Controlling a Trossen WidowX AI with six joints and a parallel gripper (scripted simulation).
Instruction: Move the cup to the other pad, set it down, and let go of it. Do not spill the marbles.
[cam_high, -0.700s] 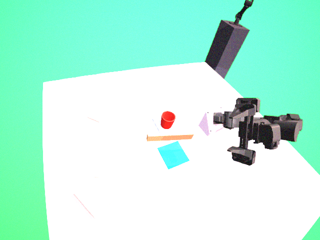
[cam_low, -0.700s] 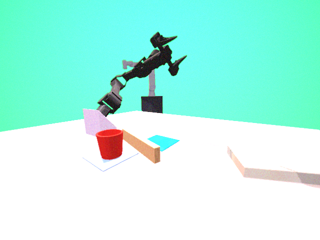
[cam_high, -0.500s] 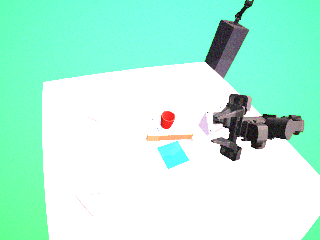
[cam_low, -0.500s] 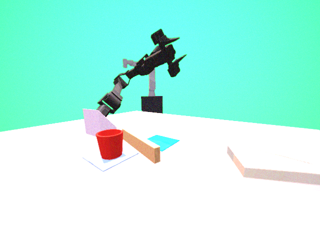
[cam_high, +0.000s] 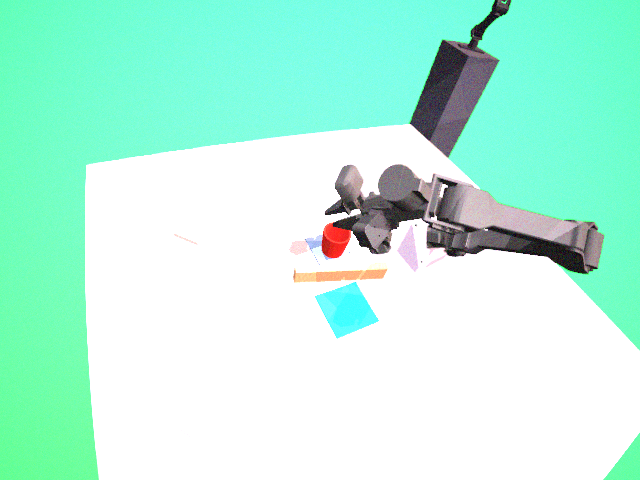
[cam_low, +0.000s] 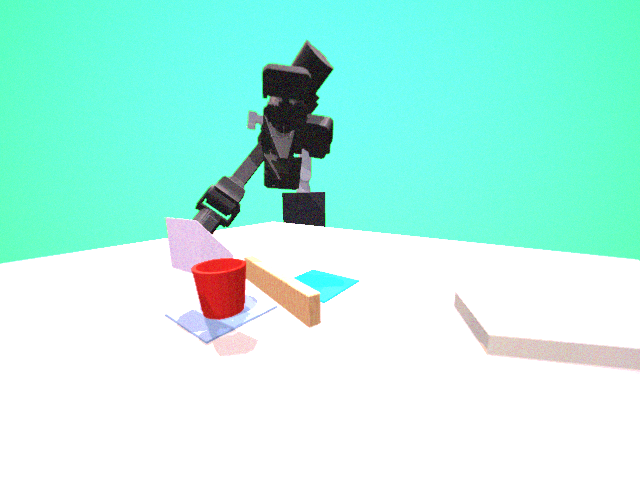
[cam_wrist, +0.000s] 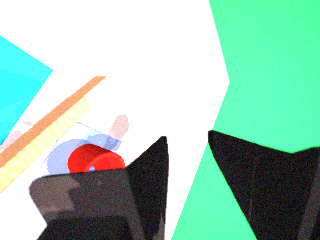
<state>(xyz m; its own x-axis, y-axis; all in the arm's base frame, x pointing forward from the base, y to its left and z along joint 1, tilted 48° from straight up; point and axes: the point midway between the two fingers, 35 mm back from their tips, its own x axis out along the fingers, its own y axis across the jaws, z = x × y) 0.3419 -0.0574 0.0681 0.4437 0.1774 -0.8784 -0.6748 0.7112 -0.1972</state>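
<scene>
Right now the red cup is 70 mm behind my gripper tip, 70 mm to the right of it and 170 mm below it. From my gripper tip the other things lie so: cyan pad: 40 mm behind, 110 mm to the left, 210 mm below; then wooden bar: 60 mm behind, 20 mm to the left, 190 mm below; then blue marble: 80 mm behind, 80 mm to the right, 190 mm below.
</scene>
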